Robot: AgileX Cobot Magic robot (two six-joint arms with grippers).
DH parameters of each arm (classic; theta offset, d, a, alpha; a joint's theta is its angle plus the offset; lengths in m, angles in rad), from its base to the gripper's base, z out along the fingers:
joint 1: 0 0.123 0 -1.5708
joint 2: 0.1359 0 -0.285 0
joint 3: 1.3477 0 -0.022 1.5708
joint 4: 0 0.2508 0 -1.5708
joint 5: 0 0 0.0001 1.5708
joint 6: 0 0.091 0 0
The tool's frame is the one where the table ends.
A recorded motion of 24 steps. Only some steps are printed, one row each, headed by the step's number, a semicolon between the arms.
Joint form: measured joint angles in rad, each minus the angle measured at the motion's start. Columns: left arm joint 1, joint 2, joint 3, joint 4, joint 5, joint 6; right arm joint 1, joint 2, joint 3, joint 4, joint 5, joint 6.
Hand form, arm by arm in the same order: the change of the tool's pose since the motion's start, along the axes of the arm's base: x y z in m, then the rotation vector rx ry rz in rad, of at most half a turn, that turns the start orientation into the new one. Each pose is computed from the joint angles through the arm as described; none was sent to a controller.
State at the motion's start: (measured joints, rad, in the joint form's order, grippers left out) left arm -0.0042 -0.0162 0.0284 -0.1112 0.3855 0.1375; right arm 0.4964 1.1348 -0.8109 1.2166 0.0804 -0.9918
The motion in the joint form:
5: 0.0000 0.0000 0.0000 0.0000 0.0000 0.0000; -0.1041 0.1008 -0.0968 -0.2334 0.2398 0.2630
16: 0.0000 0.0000 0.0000 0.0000 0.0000 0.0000; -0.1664 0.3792 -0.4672 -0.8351 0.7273 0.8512
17: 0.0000 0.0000 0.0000 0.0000 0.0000 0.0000; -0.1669 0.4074 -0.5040 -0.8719 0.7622 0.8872
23: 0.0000 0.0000 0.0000 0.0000 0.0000 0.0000; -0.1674 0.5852 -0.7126 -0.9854 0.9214 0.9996
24: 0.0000 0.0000 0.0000 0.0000 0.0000 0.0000; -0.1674 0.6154 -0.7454 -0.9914 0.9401 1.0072
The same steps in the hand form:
5: 0.0000 0.0000 0.0000 0.0000 0.0000 0.0000; 0.0241 0.0000 -0.0062 -0.0050 0.1729 0.0728
16: 0.0000 0.0000 0.0000 0.0000 0.0000 0.0000; 0.0828 0.0029 -0.0121 -0.2241 0.5944 0.0580
17: 0.0000 0.0000 0.0000 0.0000 0.0000 0.0000; 0.0890 0.0032 -0.0128 -0.2437 0.6235 0.0434
23: 0.0000 0.0000 0.0000 0.0000 0.0000 0.0000; 0.1282 0.0107 -0.0226 -0.3234 0.7532 -0.0053
24: 0.0000 0.0000 0.0000 0.0000 0.0000 0.0000; 0.1348 0.0127 -0.0252 -0.3302 0.7689 -0.0074

